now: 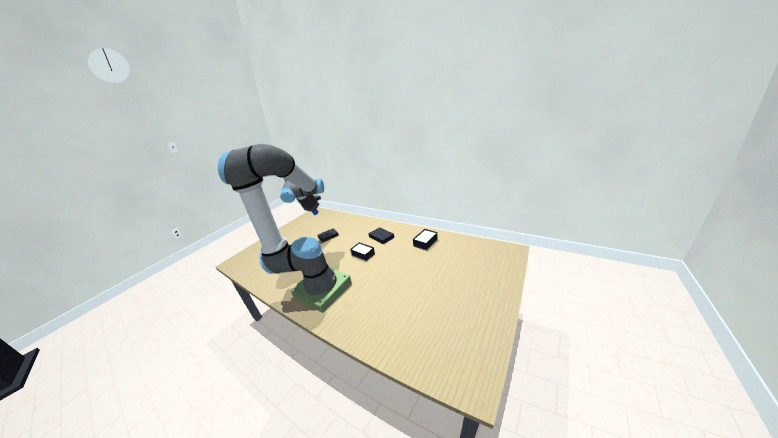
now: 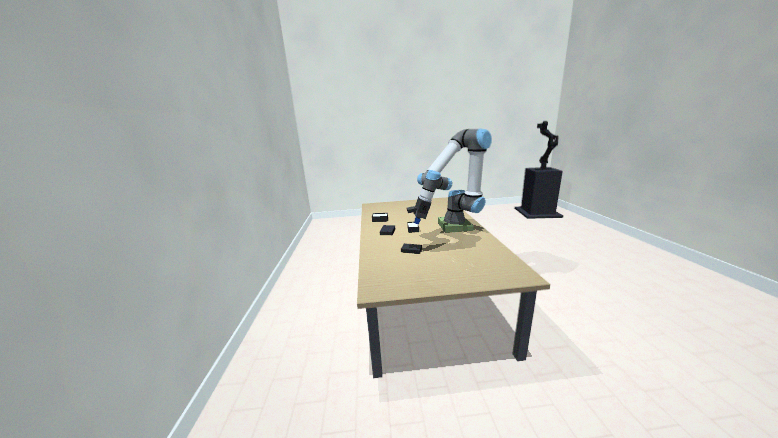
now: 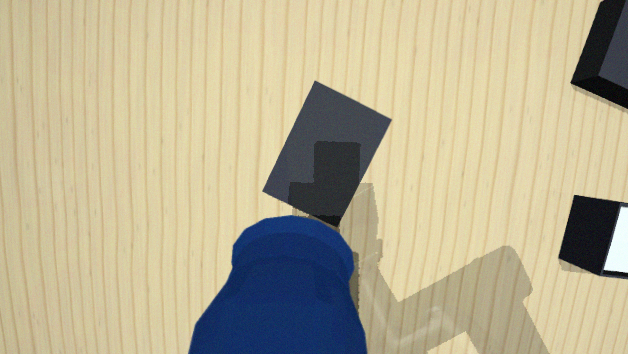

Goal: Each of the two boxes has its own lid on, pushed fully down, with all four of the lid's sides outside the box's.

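Note:
Suction cup (image 3: 290,275) in sight. Smaller dark lid (image 3: 334,138) too.

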